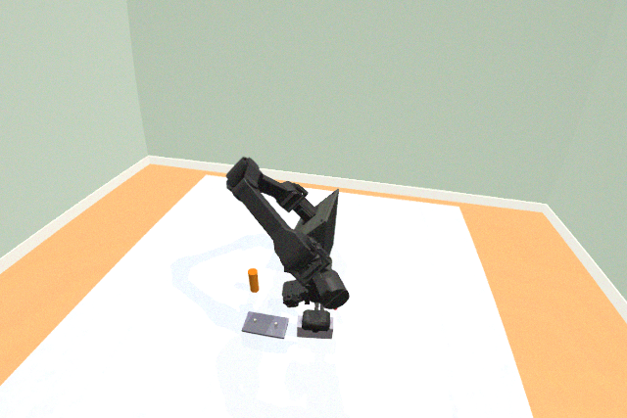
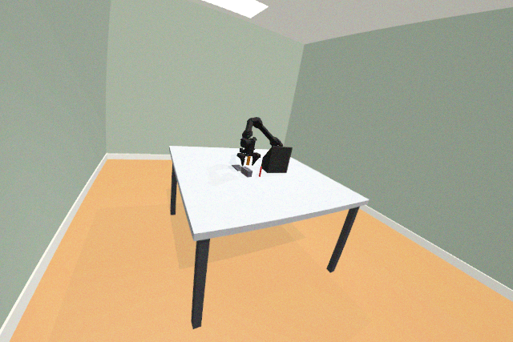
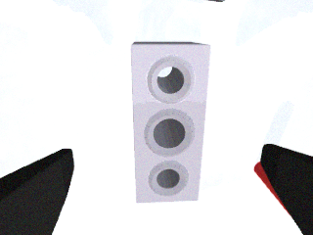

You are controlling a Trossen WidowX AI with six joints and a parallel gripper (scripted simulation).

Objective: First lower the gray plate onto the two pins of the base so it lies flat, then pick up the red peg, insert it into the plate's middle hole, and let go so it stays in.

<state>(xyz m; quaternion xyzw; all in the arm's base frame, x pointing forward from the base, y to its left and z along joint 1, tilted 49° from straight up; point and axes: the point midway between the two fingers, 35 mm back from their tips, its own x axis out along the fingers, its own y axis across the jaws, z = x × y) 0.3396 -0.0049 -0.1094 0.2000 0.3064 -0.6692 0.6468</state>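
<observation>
The gray plate lies 4 cm below my gripper tip. The rest, counted from my gripper tip: orange cylinder (12 cm behind, 21 cm to the right, 3 cm below); red peg (10 cm behind, 4 cm to the left, 3 cm below); gray base (1 cm ahead, 14 cm to the right, 6 cm below).
</observation>
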